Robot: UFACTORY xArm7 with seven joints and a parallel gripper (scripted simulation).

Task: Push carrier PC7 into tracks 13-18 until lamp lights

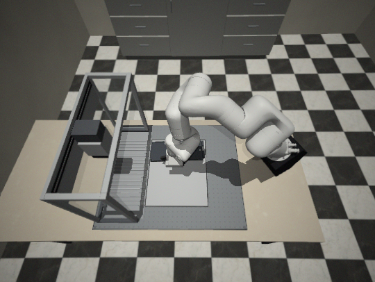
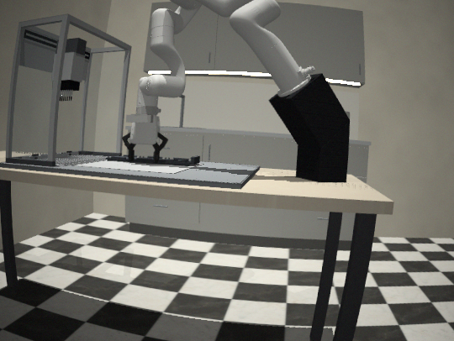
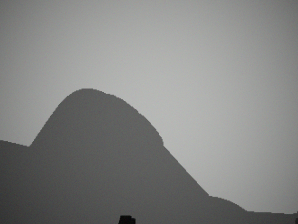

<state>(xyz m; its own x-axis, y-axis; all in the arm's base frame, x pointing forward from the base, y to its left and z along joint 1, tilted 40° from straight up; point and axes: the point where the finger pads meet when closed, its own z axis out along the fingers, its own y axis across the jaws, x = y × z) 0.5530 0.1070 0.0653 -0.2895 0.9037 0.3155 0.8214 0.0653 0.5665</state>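
Now: the carrier PC7 30 mm ahead of my hand and 80 mm to the right of it. The rest, counted from my hand: pipette head (300 mm ahead, 150 mm to the left, 330 mm above).
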